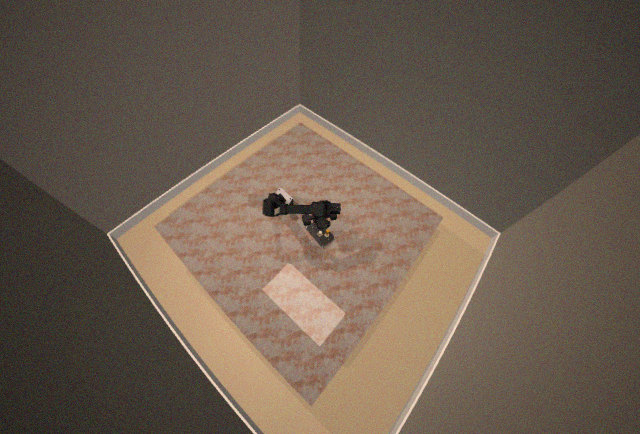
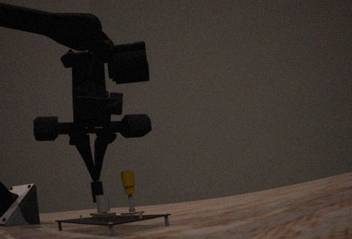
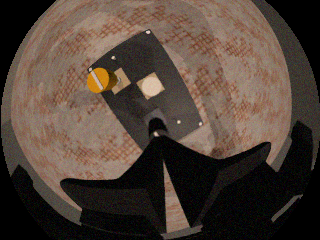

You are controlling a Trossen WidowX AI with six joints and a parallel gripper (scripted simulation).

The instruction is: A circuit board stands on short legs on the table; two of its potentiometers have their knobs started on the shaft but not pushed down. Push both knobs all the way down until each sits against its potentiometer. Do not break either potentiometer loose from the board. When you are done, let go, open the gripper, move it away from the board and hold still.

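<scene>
The black knob lies 10 mm below my gripper tip. Round my gripper tip: yellow knob (70 mm ahead, 10 mm to the left).
</scene>
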